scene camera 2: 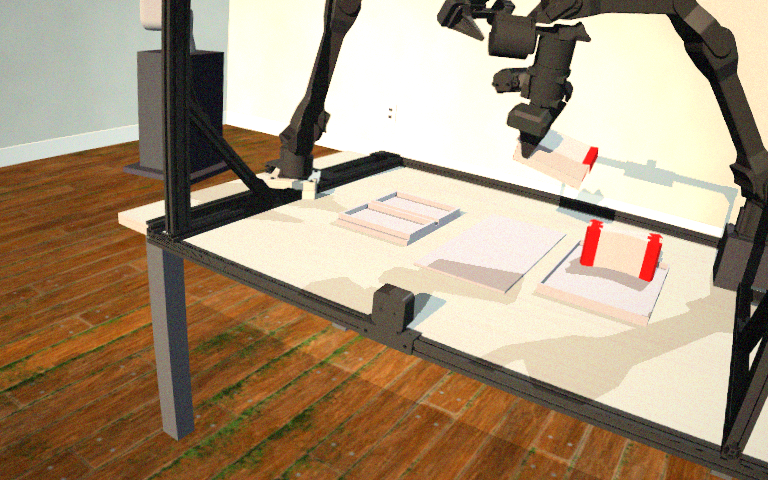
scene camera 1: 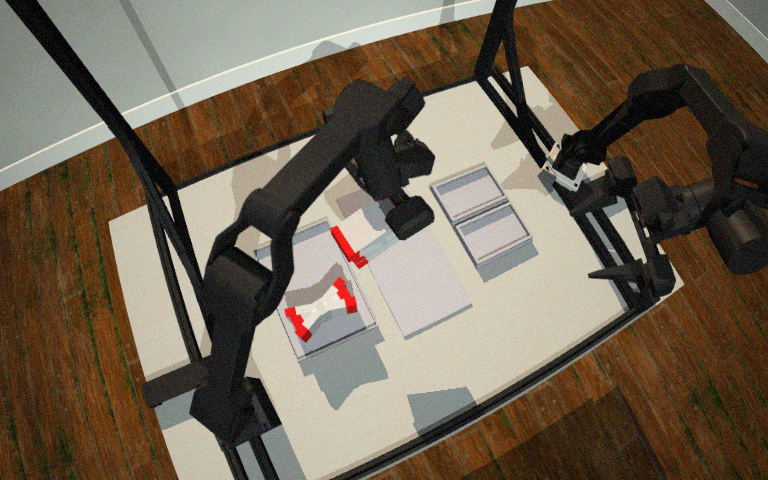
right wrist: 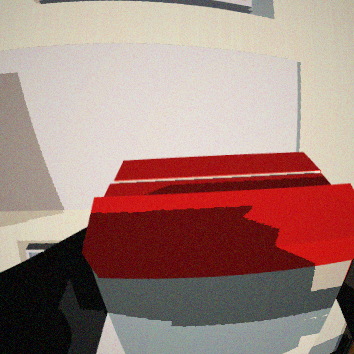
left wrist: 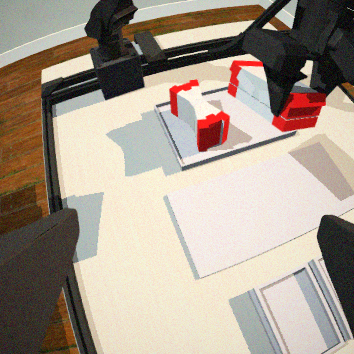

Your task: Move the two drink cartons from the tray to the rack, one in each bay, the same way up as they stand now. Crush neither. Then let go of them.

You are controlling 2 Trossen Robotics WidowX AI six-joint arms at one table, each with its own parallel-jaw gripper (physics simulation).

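Pixels of known places: left gripper, fingertip midpoint: [scene camera 1: 579, 244] [left wrist: 203, 225]; right gripper, fingertip midpoint: [scene camera 2: 531, 148] [right wrist: 218, 222] [left wrist: 292, 112]; left arm's base, link origin: [scene camera 2: 294, 175] [scene camera 1: 566, 165]; right arm's base, link origin: [scene camera 2: 754, 236] [scene camera 1: 234, 413] [left wrist: 112, 51].
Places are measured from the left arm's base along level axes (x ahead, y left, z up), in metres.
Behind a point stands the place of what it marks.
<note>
A white carton with red ends [scene camera 1: 320, 308] {x 0.615, y -0.285, z 0.038 m} [scene camera 2: 617, 251] {x 0.602, y -0.298, z 0.005 m} [left wrist: 200, 106] {x 0.600, y -0.278, z 0.039 m} stands upright on the tray [scene camera 1: 317, 254] {x 0.515, y -0.373, z -0.030 m} [scene camera 2: 594, 305] {x 0.519, y -0.449, z -0.028 m} [left wrist: 240, 150] {x 0.509, y -0.287, z -0.031 m}. My right gripper [scene camera 1: 376, 212] [scene camera 2: 535, 146] {x 0.431, y -0.246, z 0.156 m} [right wrist: 218, 222] {x 0.431, y -0.246, z 0.156 m} is shut on the other carton [scene camera 1: 362, 226] {x 0.483, y -0.280, z 0.173 m} [scene camera 2: 560, 158] {x 0.467, y -0.305, z 0.157 m} [left wrist: 255, 95] {x 0.483, y -0.236, z 0.162 m} [right wrist: 215, 235] {x 0.414, y -0.253, z 0.191 m} and holds it tilted, well above the table; one finger covers part of it. The two-bay rack [scene camera 1: 481, 213] {x 0.232, y -0.124, z -0.026 m} [scene camera 2: 403, 213] {x 0.233, y -0.139, z -0.017 m} [left wrist: 327, 305] {x 0.230, y -0.116, z -0.015 m} has both bays empty. My left gripper [scene camera 1: 581, 244] {x 0.396, y 0.010, z 0.321 m} [left wrist: 203, 225] {x 0.396, y 0.010, z 0.321 m} is open and empty, high beyond the rack in scene camera 1; its fingers are hard to make out in scene camera 2.
A flat pale board [scene camera 1: 424, 294] {x 0.464, y -0.138, z -0.032 m} [scene camera 2: 492, 243] {x 0.397, y -0.219, z -0.032 m} [left wrist: 250, 215] {x 0.421, y -0.181, z -0.032 m} [right wrist: 165, 110] {x 0.403, y -0.208, z -0.032 m} lies between tray and rack. Black frame rails edge the table, with upright posts near its corners. A dark block [scene camera 2: 390, 308] {x 0.209, y -0.560, z 0.000 m} stands on the near rail in scene camera 2. The right arm reaches over the tray.
</note>
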